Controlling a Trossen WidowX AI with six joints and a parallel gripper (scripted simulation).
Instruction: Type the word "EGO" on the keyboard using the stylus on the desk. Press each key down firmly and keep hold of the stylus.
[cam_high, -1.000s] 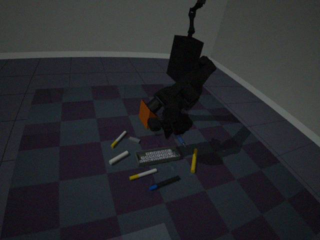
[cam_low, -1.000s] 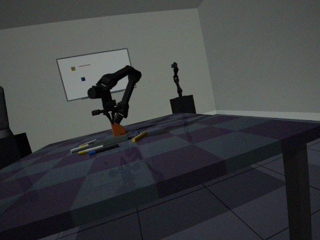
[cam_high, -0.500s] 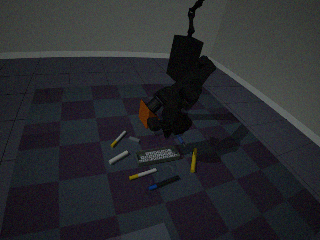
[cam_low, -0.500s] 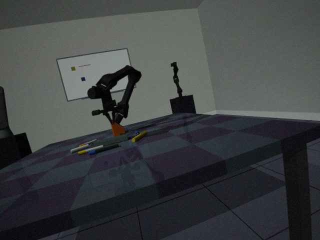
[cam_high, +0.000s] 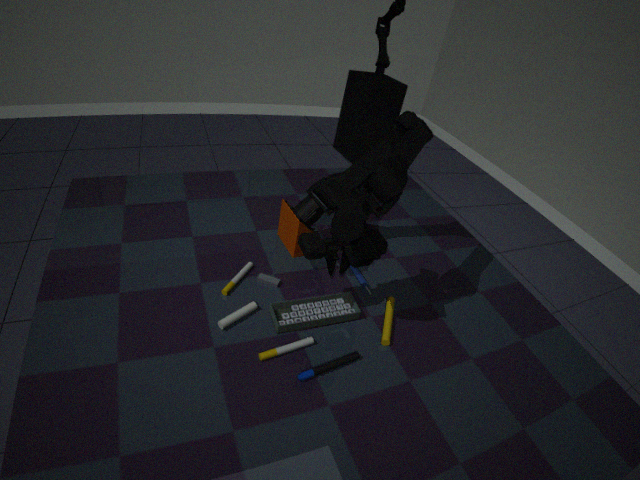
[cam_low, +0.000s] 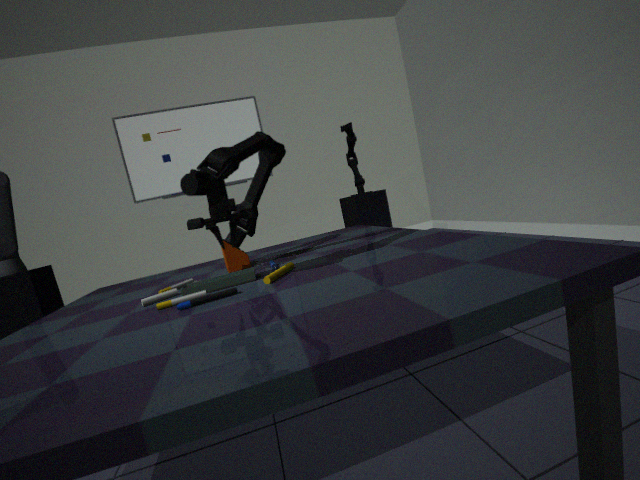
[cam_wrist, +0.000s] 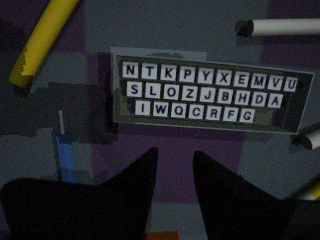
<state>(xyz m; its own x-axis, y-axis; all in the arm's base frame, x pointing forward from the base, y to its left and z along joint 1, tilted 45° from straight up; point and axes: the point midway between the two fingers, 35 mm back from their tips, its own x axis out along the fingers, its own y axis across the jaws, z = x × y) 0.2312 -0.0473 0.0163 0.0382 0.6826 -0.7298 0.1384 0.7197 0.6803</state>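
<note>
My gripper tip is now 120 mm to the right of the stylus, 90 mm above it and 30 mm past it. Round my gripper tip: yellow marker (110 mm to the left, 100 mm ahead, 90 mm below); grey eraser (110 mm to the right, 110 mm behind, 90 mm below); E key (90 mm below, 80 mm to the right, 40 mm ahead).
</note>
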